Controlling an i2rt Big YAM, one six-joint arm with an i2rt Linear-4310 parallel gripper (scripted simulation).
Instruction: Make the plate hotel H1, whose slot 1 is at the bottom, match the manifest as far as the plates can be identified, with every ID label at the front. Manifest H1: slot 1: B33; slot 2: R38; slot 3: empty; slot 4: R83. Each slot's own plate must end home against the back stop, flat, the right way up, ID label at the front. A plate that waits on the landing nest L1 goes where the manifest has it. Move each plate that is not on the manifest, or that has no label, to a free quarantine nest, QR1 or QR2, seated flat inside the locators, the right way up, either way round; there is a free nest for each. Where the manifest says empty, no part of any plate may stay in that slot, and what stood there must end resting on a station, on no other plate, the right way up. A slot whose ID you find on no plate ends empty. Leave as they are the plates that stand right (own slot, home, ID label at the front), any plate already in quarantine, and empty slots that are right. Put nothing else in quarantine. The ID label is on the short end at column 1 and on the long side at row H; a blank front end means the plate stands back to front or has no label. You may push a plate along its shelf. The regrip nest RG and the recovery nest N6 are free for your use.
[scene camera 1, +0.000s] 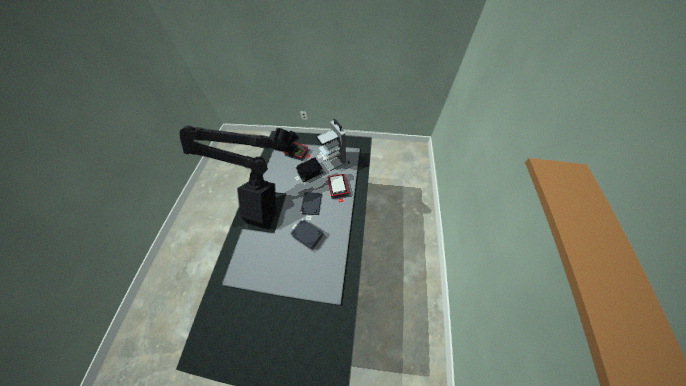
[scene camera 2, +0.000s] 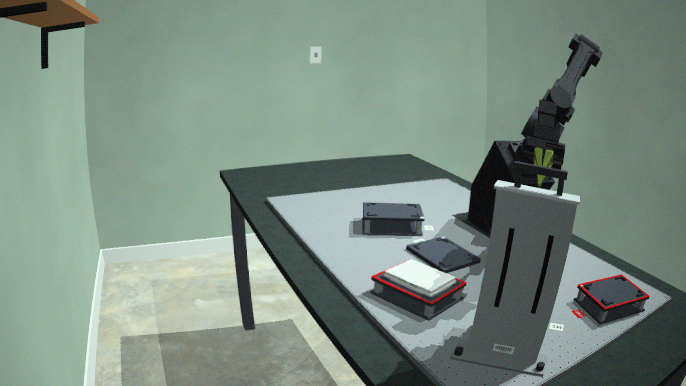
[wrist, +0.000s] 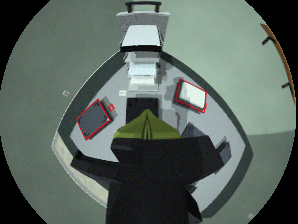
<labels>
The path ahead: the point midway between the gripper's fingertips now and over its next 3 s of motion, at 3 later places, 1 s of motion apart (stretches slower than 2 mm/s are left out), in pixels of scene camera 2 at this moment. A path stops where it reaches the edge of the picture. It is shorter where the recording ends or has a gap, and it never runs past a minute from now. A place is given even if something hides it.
My gripper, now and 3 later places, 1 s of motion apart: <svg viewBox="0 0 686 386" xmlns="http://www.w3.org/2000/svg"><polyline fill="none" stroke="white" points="539,186 548,159 546,169 544,184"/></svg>
</labels>
